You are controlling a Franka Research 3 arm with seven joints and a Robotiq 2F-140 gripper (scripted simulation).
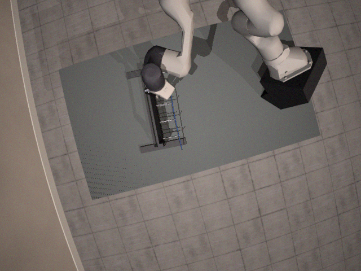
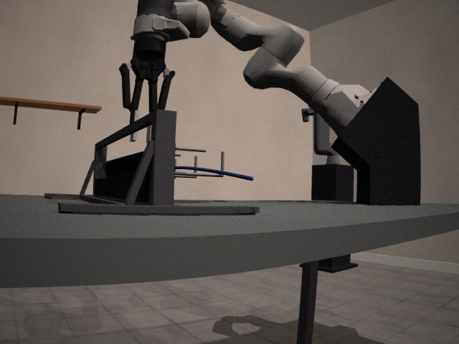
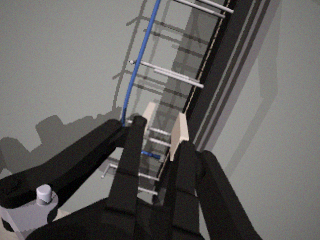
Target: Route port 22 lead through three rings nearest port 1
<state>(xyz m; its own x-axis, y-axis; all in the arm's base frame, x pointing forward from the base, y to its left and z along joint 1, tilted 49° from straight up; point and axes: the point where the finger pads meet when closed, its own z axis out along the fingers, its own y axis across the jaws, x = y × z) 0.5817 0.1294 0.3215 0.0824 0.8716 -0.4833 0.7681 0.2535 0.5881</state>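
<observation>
My hand is 10 cm above the rack, 6 cm short of it and 4 cm to the right of it.
</observation>
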